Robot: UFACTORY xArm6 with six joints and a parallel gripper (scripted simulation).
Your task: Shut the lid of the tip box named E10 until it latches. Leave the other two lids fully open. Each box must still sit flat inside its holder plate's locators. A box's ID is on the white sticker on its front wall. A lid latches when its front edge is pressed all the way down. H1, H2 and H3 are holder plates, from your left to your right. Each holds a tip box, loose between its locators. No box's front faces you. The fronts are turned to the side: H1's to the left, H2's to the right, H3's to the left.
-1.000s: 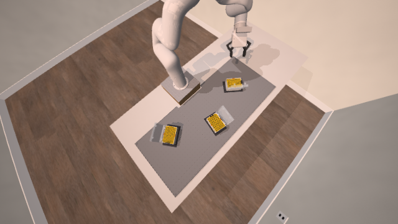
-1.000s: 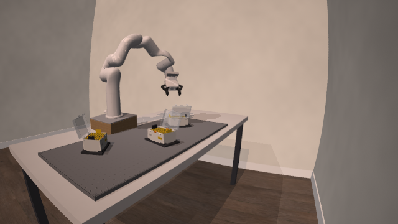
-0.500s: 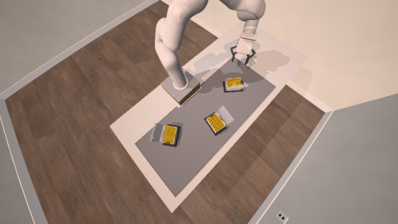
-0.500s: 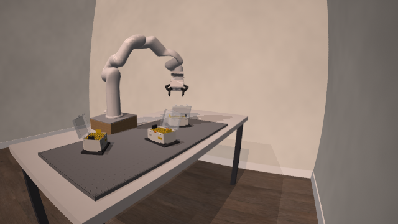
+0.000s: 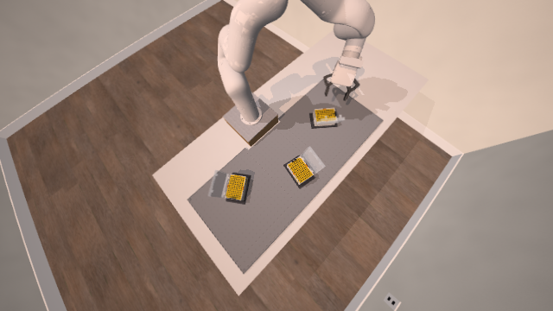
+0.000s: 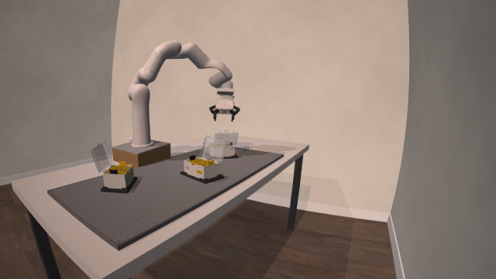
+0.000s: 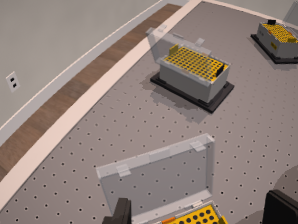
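Now: hand 100 mm above the lid, 70 mm to the left of it and 40 mm short of it. The rest, counted from my hand: tip box 130 mm below, 30 mm to the right, 10 mm ahead.
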